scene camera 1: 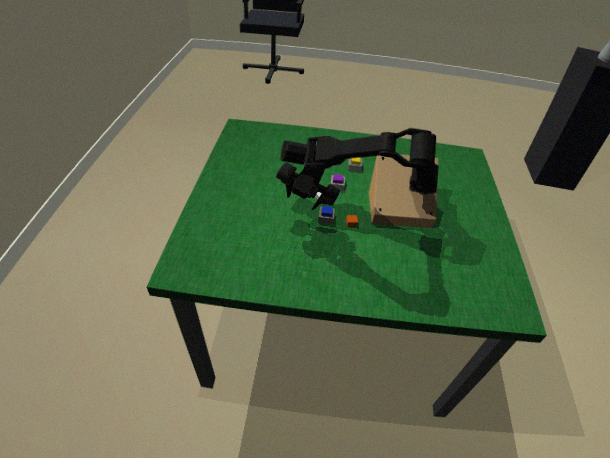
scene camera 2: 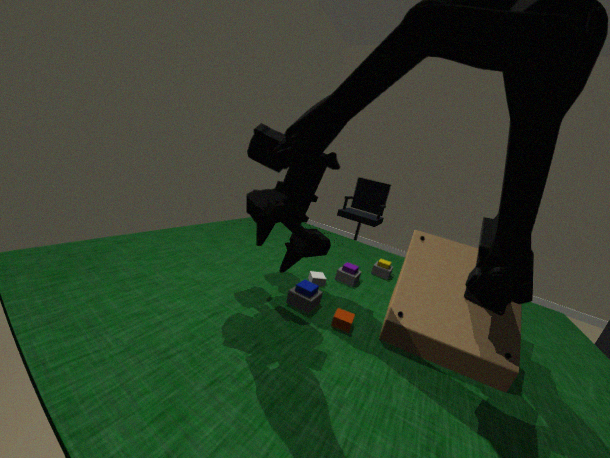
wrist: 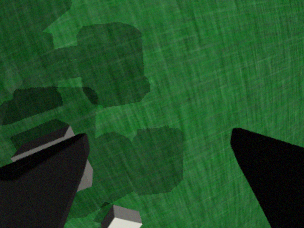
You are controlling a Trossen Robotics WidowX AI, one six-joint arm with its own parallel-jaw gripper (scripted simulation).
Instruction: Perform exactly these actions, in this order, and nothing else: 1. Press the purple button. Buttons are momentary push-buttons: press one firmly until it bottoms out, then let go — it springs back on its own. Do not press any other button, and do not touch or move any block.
Labels:
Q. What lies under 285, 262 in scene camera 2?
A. My gripper.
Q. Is my gripper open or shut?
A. Open.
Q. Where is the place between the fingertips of my gripper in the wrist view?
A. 161, 139

